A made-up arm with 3 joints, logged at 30 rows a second.
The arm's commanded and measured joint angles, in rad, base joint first. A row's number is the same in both.
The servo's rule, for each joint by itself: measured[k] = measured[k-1] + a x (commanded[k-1-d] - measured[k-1]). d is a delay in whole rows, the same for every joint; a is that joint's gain. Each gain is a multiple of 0.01, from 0.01 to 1. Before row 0 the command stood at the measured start. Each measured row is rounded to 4 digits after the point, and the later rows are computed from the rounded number. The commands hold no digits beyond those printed.
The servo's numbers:
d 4
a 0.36 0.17 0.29
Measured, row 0: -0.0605, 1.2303, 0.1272
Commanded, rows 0 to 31: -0.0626, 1.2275, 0.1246; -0.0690, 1.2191, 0.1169; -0.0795, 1.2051, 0.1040; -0.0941, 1.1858, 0.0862; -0.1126, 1.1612, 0.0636; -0.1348, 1.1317, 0.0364; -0.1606, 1.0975, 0.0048; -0.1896, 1.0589, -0.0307; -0.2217, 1.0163, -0.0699; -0.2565, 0.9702, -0.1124; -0.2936, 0.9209, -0.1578; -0.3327, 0.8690, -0.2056; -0.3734, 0.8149, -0.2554; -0.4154, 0.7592, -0.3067; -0.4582, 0.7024, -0.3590; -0.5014, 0.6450, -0.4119; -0.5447, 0.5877, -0.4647; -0.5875, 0.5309, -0.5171; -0.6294, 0.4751, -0.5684; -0.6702, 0.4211, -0.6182; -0.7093, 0.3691, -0.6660; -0.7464, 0.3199, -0.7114; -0.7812, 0.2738, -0.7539; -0.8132, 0.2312, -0.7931; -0.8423, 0.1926, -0.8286; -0.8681, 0.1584, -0.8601; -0.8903, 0.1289, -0.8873; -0.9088, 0.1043, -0.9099; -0.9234, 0.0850, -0.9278; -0.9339, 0.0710, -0.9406; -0.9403, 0.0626, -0.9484; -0.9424, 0.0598, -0.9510
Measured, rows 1 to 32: -0.0605, 1.2303, 0.1272; -0.0605, 1.2303, 0.1272; -0.0605, 1.2303, 0.1272; -0.0605, 1.2303, 0.1272; -0.0613, 1.2298, 0.1264; -0.0641, 1.2280, 0.1236; -0.0696, 1.2241, 0.1179; -0.0784, 1.2176, 0.1087; -0.0907, 1.2080, 0.0956; -0.1066, 1.1950, 0.0784; -0.1260, 1.1784, 0.0571; -0.1489, 1.1581, 0.0316; -0.1751, 1.1340, 0.0022; -0.2044, 1.1062, -0.0310; -0.2365, 1.0747, -0.0678; -0.2711, 1.0397, -0.1078; -0.3079, 1.0015, -0.1506; -0.3466, 0.9603, -0.1959; -0.3868, 0.9165, -0.2432; -0.4281, 0.8703, -0.2921; -0.4701, 0.8223, -0.3422; -0.5124, 0.7728, -0.3929; -0.5545, 0.7222, -0.4438; -0.5962, 0.6710, -0.4944; -0.6369, 0.6197, -0.5442; -0.6763, 0.5687, -0.5927; -0.7141, 0.5186, -0.6394; -0.7498, 0.4697, -0.6840; -0.7831, 0.4226, -0.7259; -0.8137, 0.3777, -0.7648; -0.8413, 0.3354, -0.8003; -0.8656, 0.2961, -0.8321
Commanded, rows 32 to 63: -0.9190, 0.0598, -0.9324; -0.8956, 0.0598, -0.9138; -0.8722, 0.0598, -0.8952; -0.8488, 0.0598, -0.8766; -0.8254, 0.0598, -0.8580; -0.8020, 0.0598, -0.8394; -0.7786, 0.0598, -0.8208; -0.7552, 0.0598, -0.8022; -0.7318, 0.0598, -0.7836; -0.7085, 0.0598, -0.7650; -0.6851, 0.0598, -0.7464; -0.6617, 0.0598, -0.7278; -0.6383, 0.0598, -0.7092; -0.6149, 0.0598, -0.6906; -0.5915, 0.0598, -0.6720; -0.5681, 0.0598, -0.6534; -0.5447, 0.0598, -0.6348; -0.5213, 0.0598, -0.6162; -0.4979, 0.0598, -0.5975; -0.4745, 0.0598, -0.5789; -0.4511, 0.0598, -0.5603; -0.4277, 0.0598, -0.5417; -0.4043, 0.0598, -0.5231; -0.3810, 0.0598, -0.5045; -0.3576, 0.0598, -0.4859; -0.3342, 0.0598, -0.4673; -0.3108, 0.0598, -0.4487; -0.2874, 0.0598, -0.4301; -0.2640, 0.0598, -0.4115; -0.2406, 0.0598, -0.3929; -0.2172, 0.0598, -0.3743; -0.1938, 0.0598, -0.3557
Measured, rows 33 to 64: -0.8864, 0.2602, -0.8599; -0.9035, 0.2280, -0.8833; -0.9167, 0.1999, -0.9022; -0.9260, 0.1761, -0.9164; -0.9235, 0.1563, -0.9210; -0.9135, 0.1399, -0.9189; -0.8986, 0.1263, -0.9120; -0.8807, 0.1150, -0.9017; -0.8608, 0.1056, -0.8890; -0.8396, 0.0978, -0.8746; -0.8176, 0.0913, -0.8590; -0.7951, 0.0859, -0.8425; -0.7723, 0.0815, -0.8254; -0.7493, 0.0778, -0.8079; -0.7262, 0.0747, -0.7901; -0.7030, 0.0722, -0.7720; -0.6797, 0.0701, -0.7538; -0.6564, 0.0683, -0.7355; -0.6330, 0.0669, -0.7171; -0.6096, 0.0657, -0.6986; -0.5862, 0.0647, -0.6801; -0.5628, 0.0639, -0.6616; -0.5394, 0.0632, -0.6430; -0.5160, 0.0626, -0.6244; -0.4926, 0.0621, -0.6058; -0.4692, 0.0617, -0.5872; -0.4458, 0.0614, -0.5686; -0.4225, 0.0611, -0.5500; -0.3991, 0.0609, -0.5314; -0.3757, 0.0607, -0.5128; -0.3523, 0.0605, -0.4942; -0.3289, 0.0604, -0.4756
